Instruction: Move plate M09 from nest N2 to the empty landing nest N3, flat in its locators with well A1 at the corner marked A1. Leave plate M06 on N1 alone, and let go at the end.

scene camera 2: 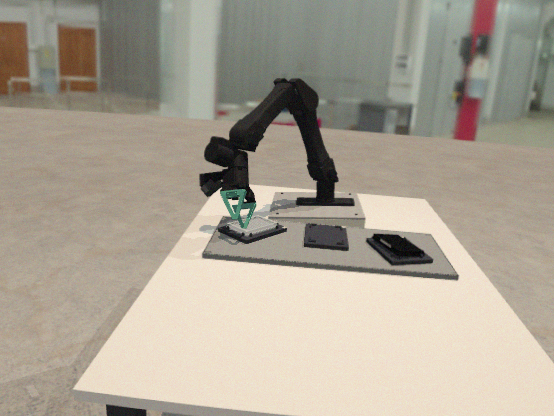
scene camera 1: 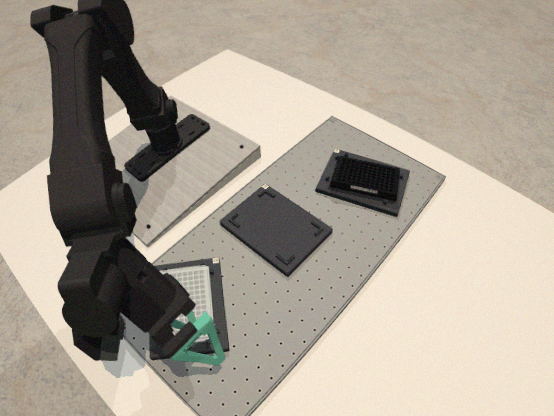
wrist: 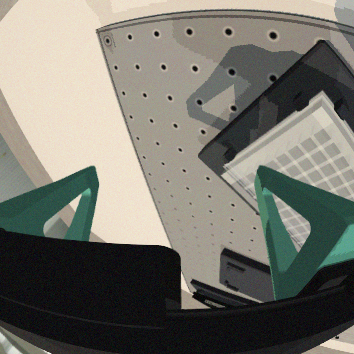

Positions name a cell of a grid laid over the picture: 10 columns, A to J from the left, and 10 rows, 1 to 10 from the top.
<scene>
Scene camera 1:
my gripper: D9
clear well plate: D7, touched by my gripper
black well plate: G5
dark nest: F6
</scene>
